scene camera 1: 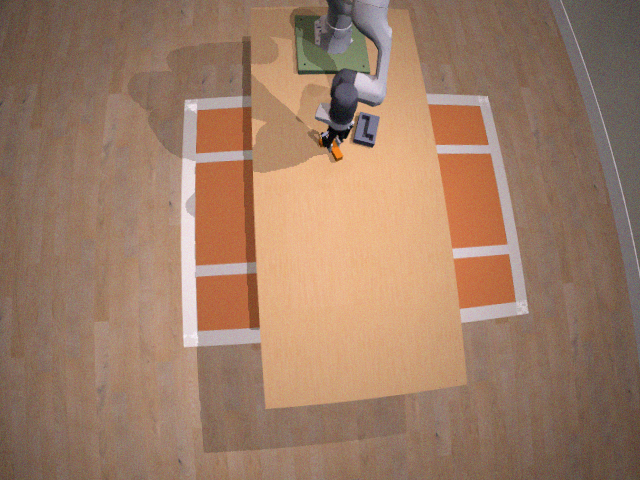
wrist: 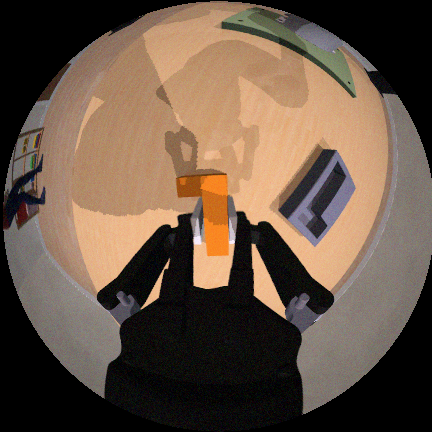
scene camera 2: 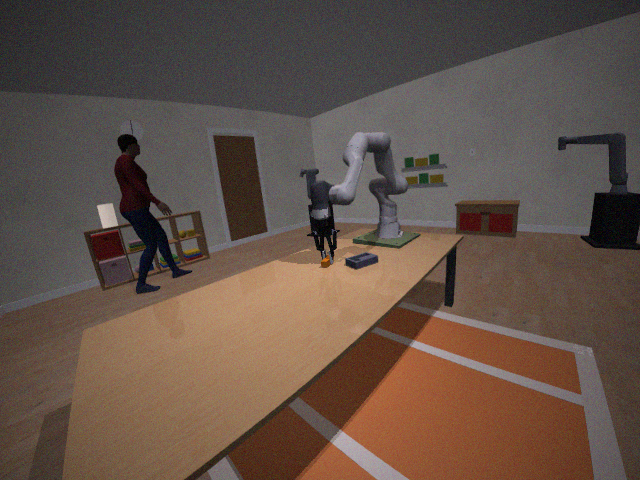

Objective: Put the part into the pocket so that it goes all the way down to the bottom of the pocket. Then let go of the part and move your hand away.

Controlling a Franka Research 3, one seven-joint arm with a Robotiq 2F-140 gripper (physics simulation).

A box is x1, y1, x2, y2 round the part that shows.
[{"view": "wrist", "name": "my gripper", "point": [215, 206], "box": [96, 196, 333, 430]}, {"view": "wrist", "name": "orange L-shaped part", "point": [212, 187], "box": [175, 173, 227, 255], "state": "held by my gripper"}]
